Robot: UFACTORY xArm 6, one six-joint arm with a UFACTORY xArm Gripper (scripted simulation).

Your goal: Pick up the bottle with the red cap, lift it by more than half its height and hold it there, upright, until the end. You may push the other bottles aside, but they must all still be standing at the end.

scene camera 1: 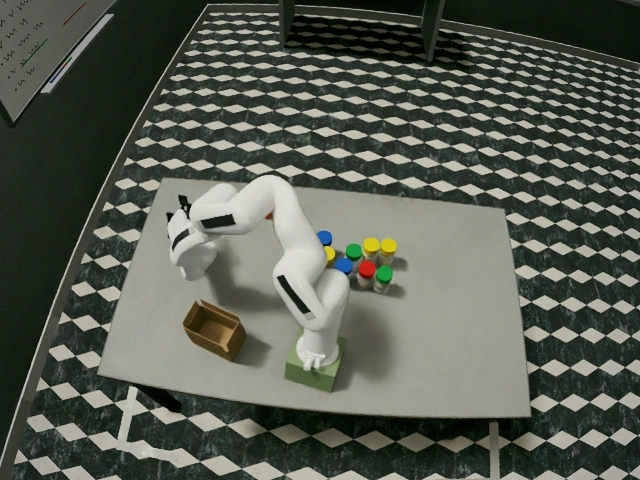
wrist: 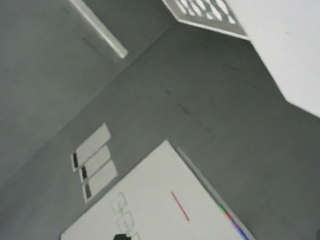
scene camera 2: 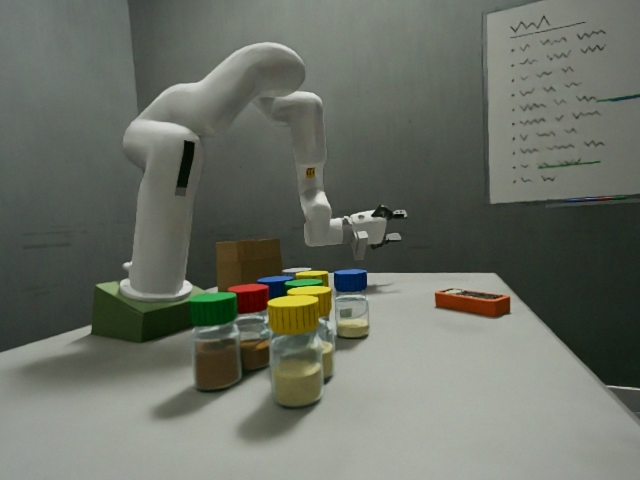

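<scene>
You've got the gripper (scene camera 2: 403, 225) in the scene, and there's a red-capped bottle (scene camera 2: 252, 320) too, though in the wrist view the red-capped bottle is out of frame. A cardboard box (scene camera 2: 259, 259) is there as well, and it also shows at (scene camera 1: 211, 330), the same cardboard box (in the wrist view the cardboard box is out of frame). And there's a blue-capped bottle (scene camera 2: 352, 321).
</scene>
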